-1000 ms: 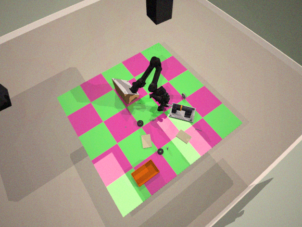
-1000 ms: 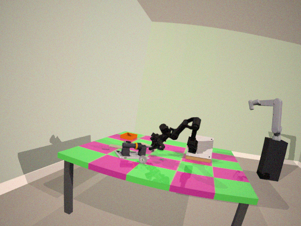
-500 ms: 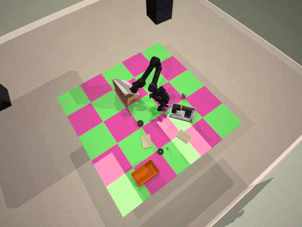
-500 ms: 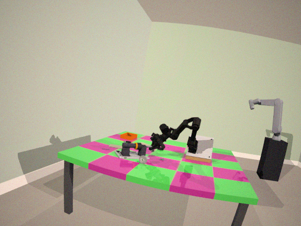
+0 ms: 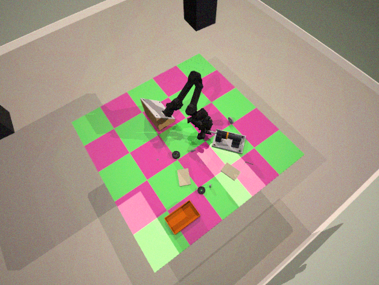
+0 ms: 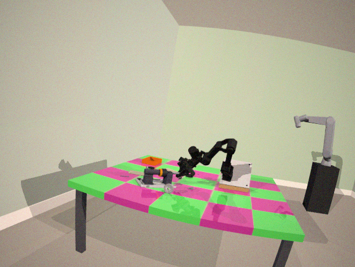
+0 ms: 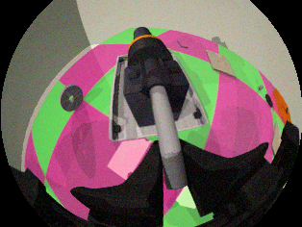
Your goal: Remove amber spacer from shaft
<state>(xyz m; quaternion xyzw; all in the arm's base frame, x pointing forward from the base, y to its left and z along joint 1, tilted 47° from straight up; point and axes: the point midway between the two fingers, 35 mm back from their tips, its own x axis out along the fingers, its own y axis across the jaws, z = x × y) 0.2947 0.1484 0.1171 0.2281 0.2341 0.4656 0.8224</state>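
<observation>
The grey shaft is 50 mm ahead of my gripper tip, 40 mm to the left of it and 20 mm above it. The rest, counted from my gripper tip: grey gear (200 mm to the left, 30 mm below, 30 mm behind); then amber spacer (90 mm ahead, 80 mm to the left, 20 mm above); then orange tray (490 mm to the right, 390 mm ahead, 50 mm below).
</observation>
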